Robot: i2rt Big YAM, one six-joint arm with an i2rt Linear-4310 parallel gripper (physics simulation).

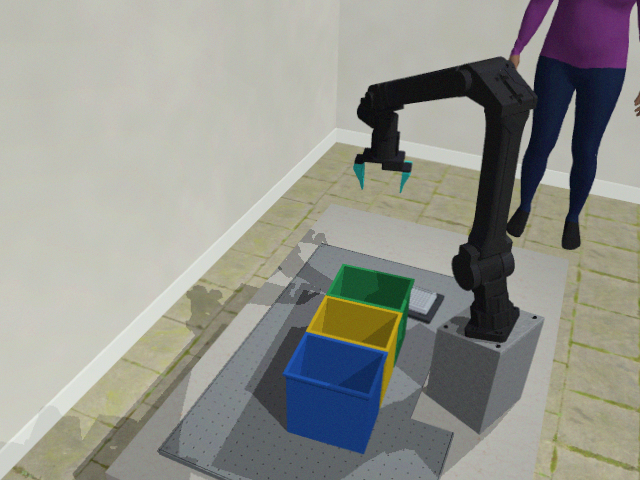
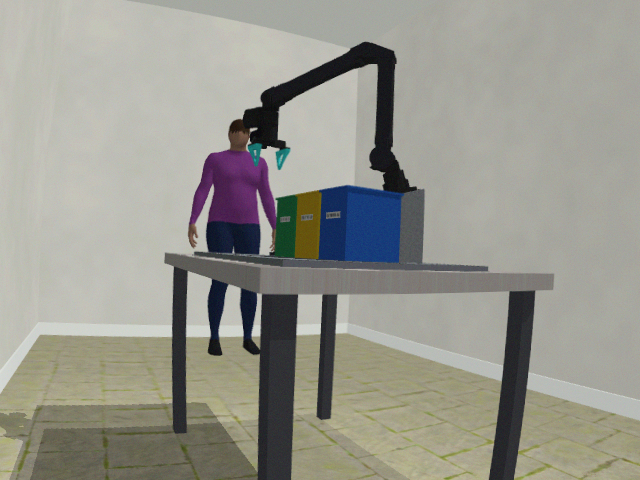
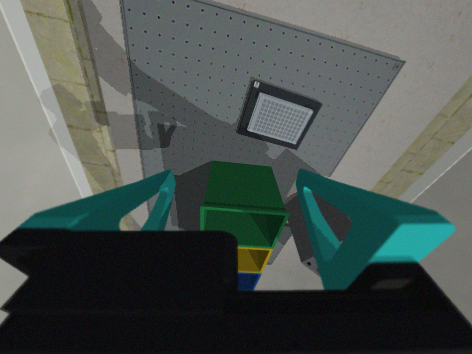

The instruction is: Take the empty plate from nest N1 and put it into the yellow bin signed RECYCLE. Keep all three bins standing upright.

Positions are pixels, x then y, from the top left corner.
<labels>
my gripper: image 1; image 2; image 3 235, 176
green bin: image 1; image 2; image 3 243, 199
yellow bin: image 1 357, 323; image 2 308, 204; image 3 252, 260
same spot on green bin: [image 2: 286, 206] = [image 1: 336, 290]
same spot on my gripper: [image 1: 406, 169] = [image 2: 288, 147]
</labels>
